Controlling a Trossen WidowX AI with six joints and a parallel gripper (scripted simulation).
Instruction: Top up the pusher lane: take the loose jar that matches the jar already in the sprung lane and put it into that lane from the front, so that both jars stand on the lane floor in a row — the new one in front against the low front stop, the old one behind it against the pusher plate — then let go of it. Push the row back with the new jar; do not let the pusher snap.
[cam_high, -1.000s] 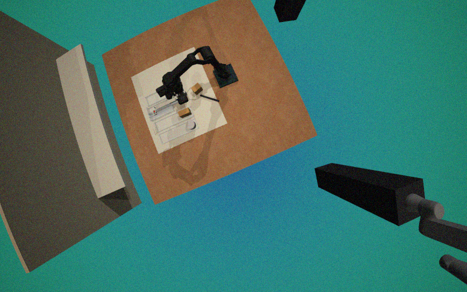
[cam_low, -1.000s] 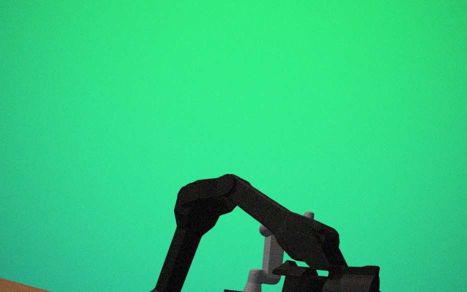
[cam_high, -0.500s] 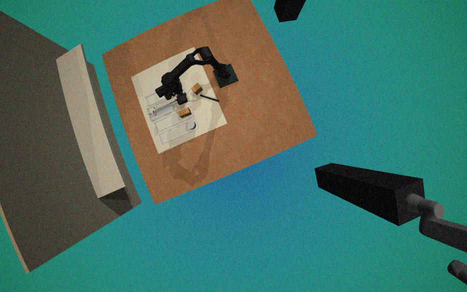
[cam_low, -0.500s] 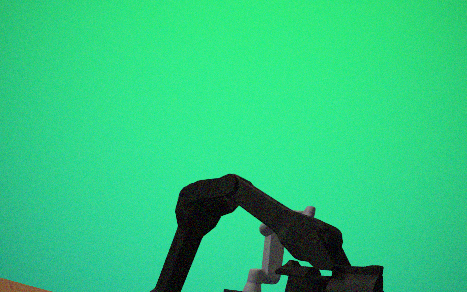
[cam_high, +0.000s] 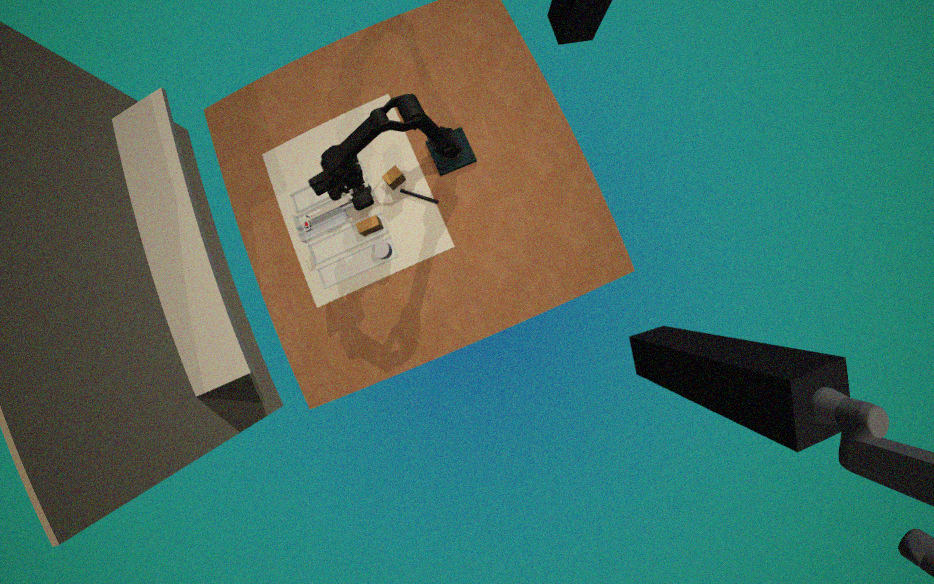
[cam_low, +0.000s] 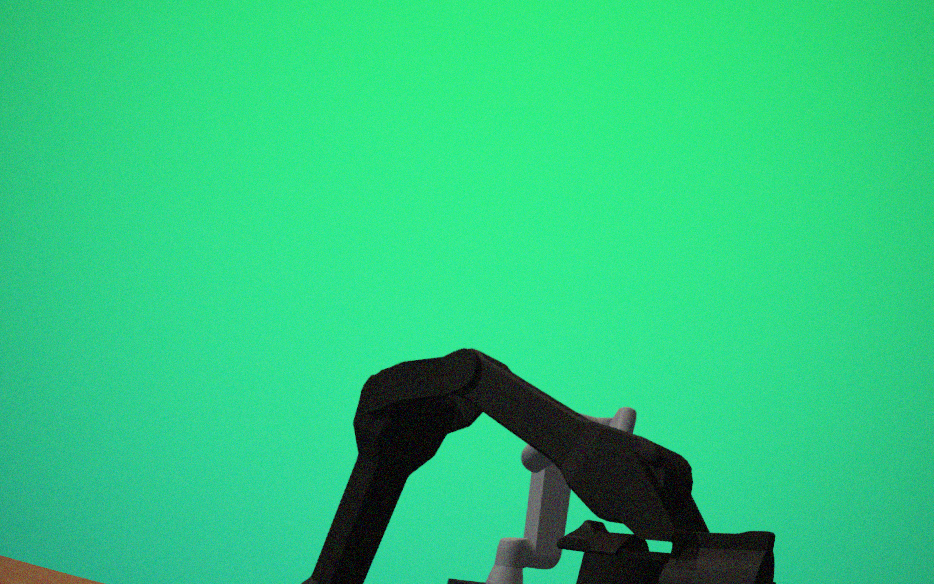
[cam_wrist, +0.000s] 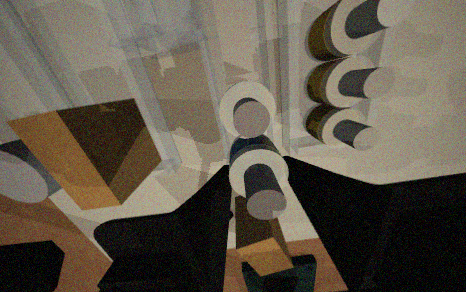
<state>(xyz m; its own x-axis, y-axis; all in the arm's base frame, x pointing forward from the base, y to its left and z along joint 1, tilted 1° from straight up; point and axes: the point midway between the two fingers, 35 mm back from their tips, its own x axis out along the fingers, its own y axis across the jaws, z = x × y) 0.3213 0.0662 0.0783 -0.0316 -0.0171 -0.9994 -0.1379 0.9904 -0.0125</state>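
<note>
Right now my gripper tip is 6 cm short of the pale mat and 6 cm above it. From my gripper tip the other things lie so: dark rod (17 cm behind, 7 cm to the left, 5 cm below).
</note>
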